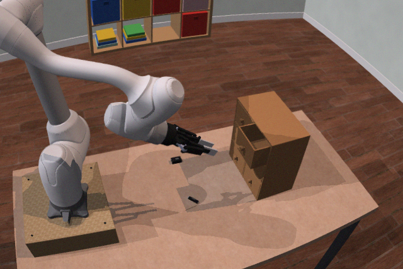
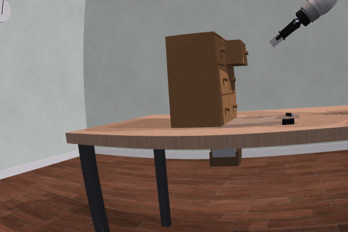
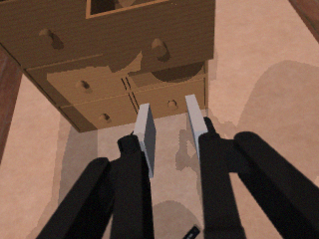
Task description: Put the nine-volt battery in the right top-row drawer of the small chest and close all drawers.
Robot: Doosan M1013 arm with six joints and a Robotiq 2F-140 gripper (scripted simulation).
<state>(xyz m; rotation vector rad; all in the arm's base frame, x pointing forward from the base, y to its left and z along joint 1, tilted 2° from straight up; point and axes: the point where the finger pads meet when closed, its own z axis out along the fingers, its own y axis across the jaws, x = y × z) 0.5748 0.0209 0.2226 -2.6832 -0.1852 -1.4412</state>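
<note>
Now: hand 8 cm past the nine-volt battery, 26 cm to the right of it and 32 cm above it. Round my hand: black cylinder: 4 cm behind, 1 cm to the left, 32 cm below.
</note>
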